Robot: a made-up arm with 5 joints. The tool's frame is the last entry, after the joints. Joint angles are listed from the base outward.
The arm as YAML. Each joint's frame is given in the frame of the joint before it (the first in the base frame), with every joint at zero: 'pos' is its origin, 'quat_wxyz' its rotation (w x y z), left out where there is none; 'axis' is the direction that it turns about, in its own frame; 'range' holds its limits. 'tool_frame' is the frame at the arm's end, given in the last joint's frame.
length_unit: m
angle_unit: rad
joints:
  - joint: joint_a
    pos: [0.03, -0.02, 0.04]
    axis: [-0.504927, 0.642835, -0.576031]
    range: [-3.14, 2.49]
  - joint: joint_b
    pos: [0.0, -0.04, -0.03]
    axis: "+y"
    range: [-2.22, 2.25]
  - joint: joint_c
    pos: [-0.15, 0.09, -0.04]
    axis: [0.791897, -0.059, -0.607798]
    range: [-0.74, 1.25]
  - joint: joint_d
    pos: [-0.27, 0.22, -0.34]
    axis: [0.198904, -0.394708, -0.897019]
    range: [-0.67, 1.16]
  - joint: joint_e
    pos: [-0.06, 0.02, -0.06]
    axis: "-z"
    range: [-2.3, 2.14]
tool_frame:
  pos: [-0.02, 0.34, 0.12]
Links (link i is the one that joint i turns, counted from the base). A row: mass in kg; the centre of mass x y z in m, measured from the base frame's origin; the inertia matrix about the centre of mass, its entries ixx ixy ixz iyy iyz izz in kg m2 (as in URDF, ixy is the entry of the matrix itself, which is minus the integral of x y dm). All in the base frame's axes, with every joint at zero. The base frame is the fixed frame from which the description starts. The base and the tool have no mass.
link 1: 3.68; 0.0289 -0.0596 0.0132; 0.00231 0 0 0.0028 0.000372 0.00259
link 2: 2; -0.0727 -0.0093 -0.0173; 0.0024 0.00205 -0.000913 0.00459 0.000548 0.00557
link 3: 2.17; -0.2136 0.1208 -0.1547; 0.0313 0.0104 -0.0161 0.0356 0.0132 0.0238
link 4: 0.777; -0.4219 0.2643 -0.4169; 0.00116 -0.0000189 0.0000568 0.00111 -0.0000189 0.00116
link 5: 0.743; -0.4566 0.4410 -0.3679; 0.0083 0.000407 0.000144 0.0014 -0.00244 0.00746
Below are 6 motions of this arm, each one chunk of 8 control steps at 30 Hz.
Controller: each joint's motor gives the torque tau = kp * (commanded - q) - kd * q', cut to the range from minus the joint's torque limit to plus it. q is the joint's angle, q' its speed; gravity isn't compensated. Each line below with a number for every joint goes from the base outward.
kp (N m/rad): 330 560 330 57 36
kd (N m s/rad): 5.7 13 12 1.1 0.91
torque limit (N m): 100 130 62 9.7 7.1
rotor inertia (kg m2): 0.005 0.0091 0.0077 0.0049 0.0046
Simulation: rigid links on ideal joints. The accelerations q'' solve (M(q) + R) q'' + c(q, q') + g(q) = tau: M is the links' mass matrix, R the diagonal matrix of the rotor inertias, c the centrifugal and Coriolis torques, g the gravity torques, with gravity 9.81 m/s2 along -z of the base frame. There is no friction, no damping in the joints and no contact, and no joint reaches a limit. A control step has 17 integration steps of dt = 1/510 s. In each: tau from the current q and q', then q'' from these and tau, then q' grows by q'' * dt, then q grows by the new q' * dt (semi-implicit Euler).
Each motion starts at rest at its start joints. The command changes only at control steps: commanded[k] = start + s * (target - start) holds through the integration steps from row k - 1 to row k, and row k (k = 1, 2, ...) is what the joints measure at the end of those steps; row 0 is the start. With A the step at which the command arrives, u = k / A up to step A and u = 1 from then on. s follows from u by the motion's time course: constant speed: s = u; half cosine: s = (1 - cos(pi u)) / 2; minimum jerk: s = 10 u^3 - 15 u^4 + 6 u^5; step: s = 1 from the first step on.
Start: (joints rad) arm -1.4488 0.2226 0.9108 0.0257 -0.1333
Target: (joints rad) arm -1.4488 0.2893 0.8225 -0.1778 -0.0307
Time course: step
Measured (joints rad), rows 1 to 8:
1: -1.4304 0.2752 0.8770 -0.1143 -0.0242
2: -1.4481 0.2870 0.8313 -0.1620 0.0014
3: -1.4692 0.2842 0.7937 -0.2032 -0.0369
4: -1.4816 0.2819 0.7685 -0.2397 -0.0896
5: -1.4866 0.2816 0.7565 -0.2551 -0.1181
6: -1.4837 0.2822 0.7558 -0.2487 -0.1154
7: -1.4748 0.2829 0.7637 -0.2290 -0.0926
8: -1.4647 0.2835 0.7761 -0.2063 -0.0637

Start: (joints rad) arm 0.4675 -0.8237 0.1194 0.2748 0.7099
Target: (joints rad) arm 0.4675 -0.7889 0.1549 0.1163 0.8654
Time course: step
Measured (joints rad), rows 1 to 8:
1: 0.4599 -0.8149 0.1292 0.1290 0.8285
2: 0.4632 -0.8011 0.1368 0.0986 0.8443
3: 0.4667 -0.7923 0.1407 0.0957 0.8422
4: 0.4671 -0.7916 0.1412 0.0958 0.8428
5: 0.4655 -0.7958 0.1402 0.0978 0.8461
6: 0.4634 -0.8002 0.1395 0.1008 0.8505
7: 0.4621 -0.8022 0.1397 0.1030 0.8537
8: 0.4620 -0.8017 0.1404 0.1035 0.8544

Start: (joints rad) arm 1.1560 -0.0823 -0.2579 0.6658 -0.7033
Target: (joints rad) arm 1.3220 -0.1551 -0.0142 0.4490 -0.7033
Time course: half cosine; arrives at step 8
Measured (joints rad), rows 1 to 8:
1: 1.1548 -0.0898 -0.2492 0.6552 -0.7074
2: 1.1615 -0.1086 -0.2287 0.6374 -0.7115
3: 1.1801 -0.1307 -0.1968 0.6127 -0.7075
4: 1.2093 -0.1493 -0.1539 0.5809 -0.6994
5: 1.2439 -0.1609 -0.1038 0.5446 -0.6924
6: 1.2765 -0.1656 -0.0540 0.5105 -0.6878
7: 1.2998 -0.1664 -0.0126 0.4867 -0.6842
8: 1.3093 -0.1663 0.0137 0.4799 -0.6791

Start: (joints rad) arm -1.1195 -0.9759 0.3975 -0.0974 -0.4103
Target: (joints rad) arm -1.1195 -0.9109 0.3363 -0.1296 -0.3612
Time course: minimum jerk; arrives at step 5
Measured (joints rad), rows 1 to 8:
1: -1.1121 -0.9673 0.3951 -0.0995 -0.4104
2: -1.1046 -0.9463 0.3819 -0.1139 -0.4048
3: -1.0991 -0.9204 0.3596 -0.1348 -0.3986
4: -1.0914 -0.8979 0.3358 -0.1559 -0.3982
5: -1.0821 -0.8863 0.3173 -0.1733 -0.4083
6: -1.0778 -0.8852 0.3051 -0.1837 -0.4208
7: -1.0793 -0.8893 0.2993 -0.1843 -0.4253
8: -1.0841 -0.8937 0.2998 -0.1762 -0.4185

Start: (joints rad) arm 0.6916 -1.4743 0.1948 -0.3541 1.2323
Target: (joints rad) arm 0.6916 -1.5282 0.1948 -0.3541 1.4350
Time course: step
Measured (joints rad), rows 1 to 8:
1: 0.7003 -1.4948 0.2002 -0.3937 1.3098
2: 0.6989 -1.5187 0.1880 -0.3750 1.3879
3: 0.6942 -1.5333 0.1785 -0.3533 1.4416
4: 0.6906 -1.5358 0.1774 -0.3481 1.4556
5: 0.6897 -1.5306 0.1821 -0.3561 1.4389
6: 0.6910 -1.5240 0.1875 -0.3672 1.4139
7: 0.6934 -1.5199 0.1903 -0.3736 1.3983
8: 0.6956 -1.5193 0.1899 -0.3739 1.3970

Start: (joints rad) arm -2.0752 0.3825 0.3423 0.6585 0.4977
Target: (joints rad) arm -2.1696 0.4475 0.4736 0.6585 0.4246
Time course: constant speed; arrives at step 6
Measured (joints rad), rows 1 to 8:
1: -2.0913 0.3903 0.3458 0.6533 0.4921
2: -2.1134 0.4047 0.3525 0.6427 0.4749
3: -2.1320 0.4185 0.3658 0.6330 0.4522
4: -2.1473 0.4298 0.3859 0.6292 0.4318
5: -2.1610 0.4398 0.4104 0.6312 0.4176
6: -2.1749 0.4499 0.4361 0.6358 0.4087
7: -2.1737 0.4555 0.4508 0.6369 0.4047
8: -2.1712 0.4546 0.4576 0.6383 0.4054

